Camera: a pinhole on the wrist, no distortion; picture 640 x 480 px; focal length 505.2 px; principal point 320.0 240.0 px. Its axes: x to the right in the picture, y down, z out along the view. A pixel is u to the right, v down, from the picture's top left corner.
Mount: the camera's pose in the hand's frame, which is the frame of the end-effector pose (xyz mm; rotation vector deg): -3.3 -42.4 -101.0 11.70 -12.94 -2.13
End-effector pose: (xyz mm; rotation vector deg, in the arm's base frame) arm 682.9 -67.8 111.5 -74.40 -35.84 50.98
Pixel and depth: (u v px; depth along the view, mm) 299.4 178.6 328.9
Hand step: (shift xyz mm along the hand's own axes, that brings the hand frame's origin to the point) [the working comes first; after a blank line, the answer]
In the camera's frame: -13.4 -40.0 328.9

-91.3 -145.5 201.6
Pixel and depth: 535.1 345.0 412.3
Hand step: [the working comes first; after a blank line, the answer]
In the camera's frame: 175.5 85.7 412.3

75.6 -50.1 348.3
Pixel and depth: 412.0 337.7 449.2
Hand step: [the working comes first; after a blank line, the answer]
In the camera's frame: 81.8 86.9 449.2

-24.0 -50.7 363.2
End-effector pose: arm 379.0 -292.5 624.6 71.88 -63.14 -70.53
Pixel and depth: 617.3 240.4 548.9
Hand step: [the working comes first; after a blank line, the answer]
In the camera's frame: 323.0 0.4 548.9

187.2 -169.2 493.3
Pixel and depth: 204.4 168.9 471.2
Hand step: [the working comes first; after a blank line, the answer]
In the camera's frame: -107.8 -66.3 471.2

-215.8 -193.6 311.4
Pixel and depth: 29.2 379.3 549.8
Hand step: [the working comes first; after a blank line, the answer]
In the camera's frame: -316.5 151.6 549.8

-433.8 16.6 385.5
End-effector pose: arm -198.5 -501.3 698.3 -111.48 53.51 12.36
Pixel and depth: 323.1 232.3 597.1
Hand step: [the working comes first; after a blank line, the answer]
In the camera's frame: 3.7 -9.1 597.1

-134.9 -169.1 467.6
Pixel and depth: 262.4 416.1 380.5
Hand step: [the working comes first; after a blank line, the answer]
In the camera's frame: -43.4 132.6 380.5

-129.8 15.1 279.7
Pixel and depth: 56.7 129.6 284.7
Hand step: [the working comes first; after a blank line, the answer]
In the camera's frame: -148.4 -62.2 284.7

-213.0 -150.5 125.4
